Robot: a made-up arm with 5 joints. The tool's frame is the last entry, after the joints.
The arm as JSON. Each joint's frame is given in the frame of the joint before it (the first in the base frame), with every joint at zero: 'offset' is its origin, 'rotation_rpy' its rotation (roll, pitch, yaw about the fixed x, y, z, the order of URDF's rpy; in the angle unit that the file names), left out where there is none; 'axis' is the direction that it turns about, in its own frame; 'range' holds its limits. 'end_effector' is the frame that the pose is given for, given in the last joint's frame.
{
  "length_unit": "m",
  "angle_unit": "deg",
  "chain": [
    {
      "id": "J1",
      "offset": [
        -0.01,
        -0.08,
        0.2
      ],
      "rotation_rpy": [
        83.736,
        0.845,
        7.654
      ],
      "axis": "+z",
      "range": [
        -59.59,
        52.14
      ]
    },
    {
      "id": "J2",
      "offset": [
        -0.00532,
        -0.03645,
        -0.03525
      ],
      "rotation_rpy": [
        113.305,
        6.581,
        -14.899
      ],
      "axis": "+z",
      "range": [
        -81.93,
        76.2
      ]
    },
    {
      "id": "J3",
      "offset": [
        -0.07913,
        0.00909,
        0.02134
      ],
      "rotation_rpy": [
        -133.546,
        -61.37,
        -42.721
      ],
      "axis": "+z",
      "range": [
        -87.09,
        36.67
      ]
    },
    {
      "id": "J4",
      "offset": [
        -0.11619,
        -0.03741,
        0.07
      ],
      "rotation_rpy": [
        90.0,
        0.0,
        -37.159
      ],
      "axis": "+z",
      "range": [
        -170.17,
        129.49
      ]
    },
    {
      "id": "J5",
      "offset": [
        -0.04,
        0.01,
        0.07
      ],
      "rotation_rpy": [
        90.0,
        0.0,
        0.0
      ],
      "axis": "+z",
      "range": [
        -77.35,
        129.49
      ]
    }
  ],
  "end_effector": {
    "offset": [
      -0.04,
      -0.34,
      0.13
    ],
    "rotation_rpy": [
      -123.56,
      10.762,
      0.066
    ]
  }
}
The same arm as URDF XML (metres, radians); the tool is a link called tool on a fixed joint. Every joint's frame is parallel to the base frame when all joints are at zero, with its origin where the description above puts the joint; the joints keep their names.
<robot name="arm">
<joint name="J1" type="revolute"><parent link="base_link"/><child link="link1"/><origin xyz="-0.01 -0.08 0.2" rpy="0 0 0"/><axis xyz="0.133994 -0.984959 0.109095"/><limit lower="-1.04" upper="0.91"/></joint>
<joint name="J2" type="revolute"><parent link="link1"/><child link="link2"/><origin xyz="-0.01 0.03 -0.04" rpy="0 0 0"/><axis xyz="-0.330099 0.253399 -0.909298"/><limit lower="-1.4299" upper="1.3299"/></joint>
<joint name="J3" type="revolute"><parent link="link2"/><child link="link3"/><origin xyz="-0.08 -0.02 0" rpy="0 0 0"/><axis xyz="1 0 0"/><limit lower="-1.52" upper="0.64"/></joint>
<joint name="J4" type="revolute"><parent link="link3"/><child link="link4"/><origin xyz="0.07 -0.1 0.07" rpy="0 0 0"/><axis xyz="0 -1 0"/><limit lower="-2.97" upper="2.26"/></joint>
<joint name="J5" type="revolute"><parent link="link4"/><child link="link5"/><origin xyz="0.01 -0.07 0.04" rpy="0 0 0"/><axis xyz="-1 0 0"/><limit lower="-1.35" upper="2.26"/></joint>
<joint name="tool_joint" type="fixed"><parent link="link5"/><child link="tool"/><origin xyz="-0.13 0.34 0.04" rpy="0.9789 1.3829 -0.0061"/></joint>
<link name="base_link"/>
<link name="link1"/>
<link name="link2"/>
<link name="link3"/>
<link name="link4"/>
<link name="link5"/>
<link name="tool"/>
</robot>

